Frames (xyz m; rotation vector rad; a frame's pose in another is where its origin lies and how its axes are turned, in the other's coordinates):
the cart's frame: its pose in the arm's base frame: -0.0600 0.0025 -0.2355 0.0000 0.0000 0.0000
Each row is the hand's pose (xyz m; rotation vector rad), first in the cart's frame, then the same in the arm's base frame.
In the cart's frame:
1: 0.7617 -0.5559 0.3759 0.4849 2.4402 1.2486
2: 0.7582 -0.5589 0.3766 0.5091 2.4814 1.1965
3: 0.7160 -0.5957 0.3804 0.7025 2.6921 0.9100
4: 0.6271 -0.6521 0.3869 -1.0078 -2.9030 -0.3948
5: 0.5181 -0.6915 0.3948 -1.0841 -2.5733 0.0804
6: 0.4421 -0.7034 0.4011 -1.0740 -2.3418 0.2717
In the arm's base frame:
1: 0.7017 -0.5534 0.1404 0.4849 2.4402 1.2486
2: 0.6982 -0.5564 0.1411 0.5091 2.4814 1.1965
3: 0.6560 -0.5932 0.1449 0.7025 2.6921 0.9100
4: 0.5671 -0.6496 0.1514 -1.0078 -2.9030 -0.3948
5: 0.4581 -0.6890 0.1593 -1.0841 -2.5733 0.0804
6: 0.3821 -0.7009 0.1656 -1.0740 -2.3418 0.2717

